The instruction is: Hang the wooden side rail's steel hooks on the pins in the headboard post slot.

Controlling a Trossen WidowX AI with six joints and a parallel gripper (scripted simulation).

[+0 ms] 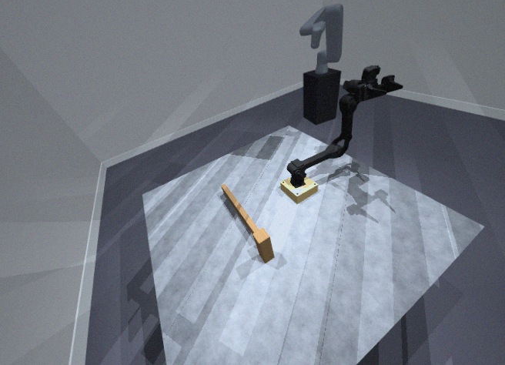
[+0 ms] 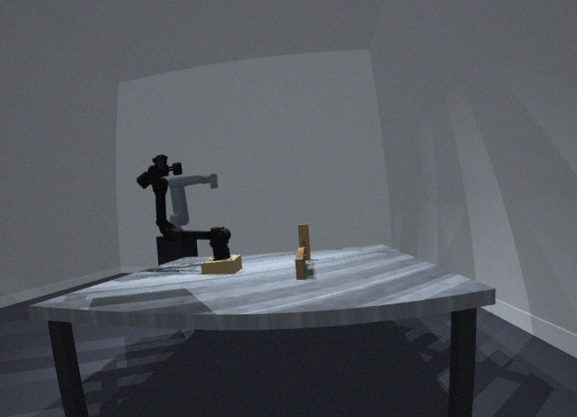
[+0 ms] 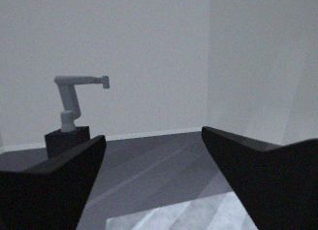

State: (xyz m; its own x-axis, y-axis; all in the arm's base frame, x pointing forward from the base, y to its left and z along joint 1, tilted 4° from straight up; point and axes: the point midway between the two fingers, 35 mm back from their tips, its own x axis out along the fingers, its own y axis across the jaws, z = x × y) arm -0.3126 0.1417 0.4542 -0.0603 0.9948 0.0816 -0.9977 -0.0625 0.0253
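Now: gripper tip 650 mm short of the headboard post, 130 mm to the right of it and 430 mm above it.
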